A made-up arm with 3 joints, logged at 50 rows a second.
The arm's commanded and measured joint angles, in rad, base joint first. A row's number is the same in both.
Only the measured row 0 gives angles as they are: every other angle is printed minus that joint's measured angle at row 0.
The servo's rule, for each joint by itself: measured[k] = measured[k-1] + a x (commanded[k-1-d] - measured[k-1]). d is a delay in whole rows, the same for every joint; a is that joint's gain. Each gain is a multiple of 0.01, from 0.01 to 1. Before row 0 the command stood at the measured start. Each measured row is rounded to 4 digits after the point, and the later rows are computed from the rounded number. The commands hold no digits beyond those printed.
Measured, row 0:
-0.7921, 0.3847, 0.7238
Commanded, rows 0 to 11:
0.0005, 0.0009, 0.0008
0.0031, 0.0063, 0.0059
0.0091, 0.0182, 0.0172
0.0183, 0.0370, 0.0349
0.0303, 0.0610, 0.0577
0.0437, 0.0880, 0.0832
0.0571, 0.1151, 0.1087
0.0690, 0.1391, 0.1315
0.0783, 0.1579, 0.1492
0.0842, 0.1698, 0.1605
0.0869, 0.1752, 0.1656
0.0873, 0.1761, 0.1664
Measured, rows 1 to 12:
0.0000, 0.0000, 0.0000
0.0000, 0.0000, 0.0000
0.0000, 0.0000, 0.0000
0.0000, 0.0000, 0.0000
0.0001, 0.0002, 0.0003
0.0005, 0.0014, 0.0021
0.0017, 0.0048, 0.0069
0.0040, 0.0112, 0.0159
0.0077, 0.0212, 0.0293
0.0127, 0.0346, 0.0465
0.0189, 0.0507, 0.0664
0.0259, 0.0684, 0.0872
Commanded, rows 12 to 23:
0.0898, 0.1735, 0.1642
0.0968, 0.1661, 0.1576
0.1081, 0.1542, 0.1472
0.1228, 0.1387, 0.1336
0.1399, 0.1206, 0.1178
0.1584, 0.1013, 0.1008
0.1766, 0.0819, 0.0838
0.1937, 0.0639, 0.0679
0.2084, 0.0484, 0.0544
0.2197, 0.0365, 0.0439
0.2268, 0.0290, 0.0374
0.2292, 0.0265, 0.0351
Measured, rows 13 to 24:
0.0332, 0.0863, 0.1070
0.0403, 0.1030, 0.1241
0.0468, 0.1174, 0.1374
0.0525, 0.1291, 0.1467
0.0577, 0.1380, 0.1523
0.0632, 0.1436, 0.1540
0.0695, 0.1457, 0.1518
0.0770, 0.1443, 0.1460
0.0858, 0.1396, 0.1370
0.0960, 0.1319, 0.1254
0.1073, 0.1219, 0.1121
0.1194, 0.1103, 0.0980

